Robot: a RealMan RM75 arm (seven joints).
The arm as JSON. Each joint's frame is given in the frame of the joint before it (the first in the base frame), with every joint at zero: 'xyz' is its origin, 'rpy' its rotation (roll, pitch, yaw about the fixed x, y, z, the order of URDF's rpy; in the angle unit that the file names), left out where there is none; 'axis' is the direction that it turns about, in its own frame. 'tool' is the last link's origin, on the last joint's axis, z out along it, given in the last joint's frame.
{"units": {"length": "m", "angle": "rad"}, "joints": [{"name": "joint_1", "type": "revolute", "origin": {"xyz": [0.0, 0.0, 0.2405]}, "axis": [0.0, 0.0, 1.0]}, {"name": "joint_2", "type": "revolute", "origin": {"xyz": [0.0, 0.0, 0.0]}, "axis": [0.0, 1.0, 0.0]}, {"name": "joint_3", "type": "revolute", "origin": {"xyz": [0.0, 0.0, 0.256]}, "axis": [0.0, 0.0, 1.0]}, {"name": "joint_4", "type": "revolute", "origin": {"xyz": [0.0, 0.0, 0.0]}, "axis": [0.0, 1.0, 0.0]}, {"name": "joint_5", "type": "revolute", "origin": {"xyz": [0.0, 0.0, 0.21]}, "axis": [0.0, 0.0, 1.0]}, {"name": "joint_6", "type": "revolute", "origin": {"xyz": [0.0, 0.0, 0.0]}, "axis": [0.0, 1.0, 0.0]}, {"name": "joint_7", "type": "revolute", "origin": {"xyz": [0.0, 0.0, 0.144]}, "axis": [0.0, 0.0, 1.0]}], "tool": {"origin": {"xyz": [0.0, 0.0, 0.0]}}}
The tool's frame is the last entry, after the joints.
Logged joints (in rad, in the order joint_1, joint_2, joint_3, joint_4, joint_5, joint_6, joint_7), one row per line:
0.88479 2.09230 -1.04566 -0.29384 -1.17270 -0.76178 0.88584
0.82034 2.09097 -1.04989 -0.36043 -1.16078 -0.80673 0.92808
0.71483 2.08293 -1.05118 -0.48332 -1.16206 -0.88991 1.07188
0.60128 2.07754 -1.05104 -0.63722 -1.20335 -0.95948 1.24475
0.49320 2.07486 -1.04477 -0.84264 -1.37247 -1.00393 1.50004
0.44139 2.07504 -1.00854 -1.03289 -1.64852 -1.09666 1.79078
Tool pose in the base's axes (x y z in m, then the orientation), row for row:
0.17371 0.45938 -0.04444 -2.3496 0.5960 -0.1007
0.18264 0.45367 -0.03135 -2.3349 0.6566 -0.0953
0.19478 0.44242 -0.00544 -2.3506 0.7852 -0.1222
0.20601 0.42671 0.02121 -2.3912 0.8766 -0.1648
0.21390 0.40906 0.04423 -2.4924 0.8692 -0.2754
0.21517 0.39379 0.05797 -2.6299 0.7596 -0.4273
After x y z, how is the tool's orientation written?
As angles about the fixed x, y, z axes (roll, pitch, yaw), in radians.
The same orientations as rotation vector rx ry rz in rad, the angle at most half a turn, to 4 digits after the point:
-2.2327 0.4018 0.6429
-2.1999 0.4276 0.7095
-2.1533 0.5094 0.8456
-2.1282 0.5774 0.9427
-2.1670 0.6529 0.9249
-2.2715 0.7469 0.7959

